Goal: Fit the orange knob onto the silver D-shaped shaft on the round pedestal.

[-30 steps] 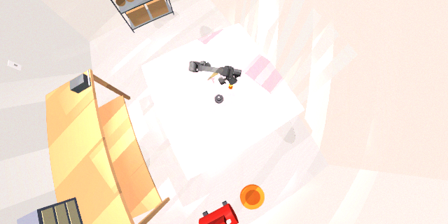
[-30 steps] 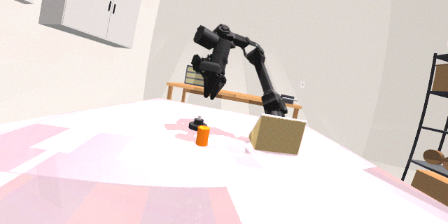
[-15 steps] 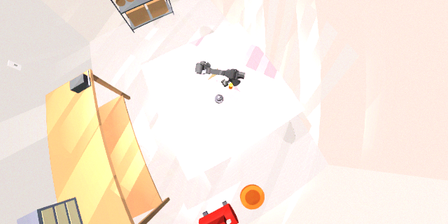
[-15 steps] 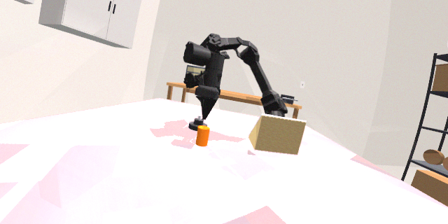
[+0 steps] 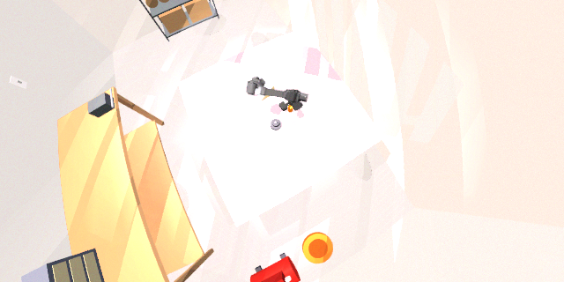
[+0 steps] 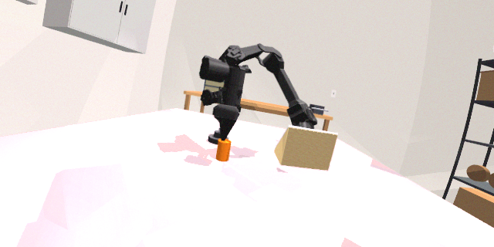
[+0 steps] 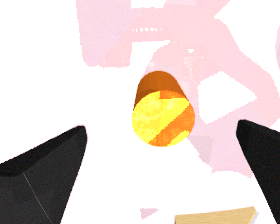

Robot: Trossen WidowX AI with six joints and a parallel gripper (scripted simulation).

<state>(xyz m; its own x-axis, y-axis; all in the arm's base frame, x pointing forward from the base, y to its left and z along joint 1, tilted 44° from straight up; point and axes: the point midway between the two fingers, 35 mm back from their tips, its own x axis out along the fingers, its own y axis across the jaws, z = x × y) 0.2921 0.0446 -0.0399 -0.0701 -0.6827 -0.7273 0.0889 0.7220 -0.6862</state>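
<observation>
My gripper tip is 30 mm above the orange knob. The rest, counted from my gripper tip: dark round pedestal (170 mm to the right, 40 mm below, 30 mm ahead).
</observation>
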